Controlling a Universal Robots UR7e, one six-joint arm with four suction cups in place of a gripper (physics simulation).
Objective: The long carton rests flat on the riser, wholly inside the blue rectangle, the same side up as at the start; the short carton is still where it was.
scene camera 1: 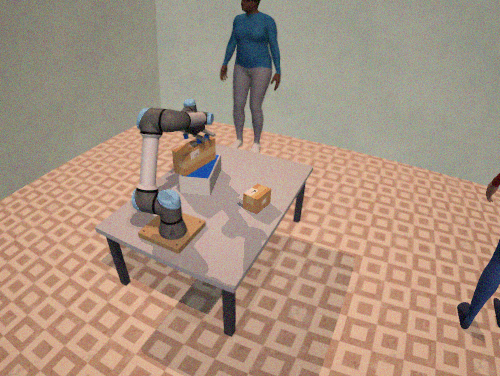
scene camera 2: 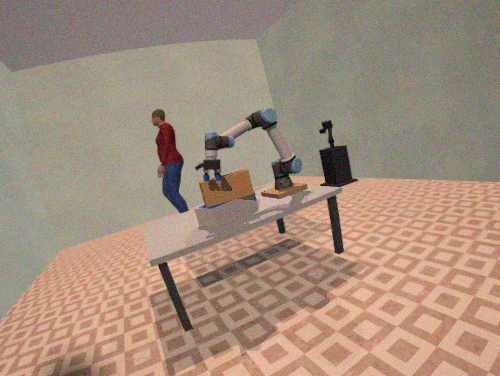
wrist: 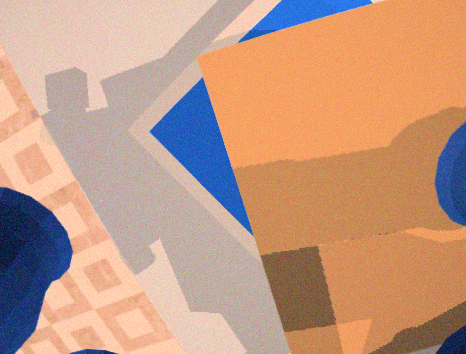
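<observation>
A long carton (scene camera 1: 191, 156) (scene camera 2: 235, 185) (wrist: 333, 127) still rests on a riser (scene camera 1: 202, 181) (scene camera 2: 216, 216) (wrist: 179, 129), and stuck to the carton is the suction head (wrist: 43, 252).
</observation>
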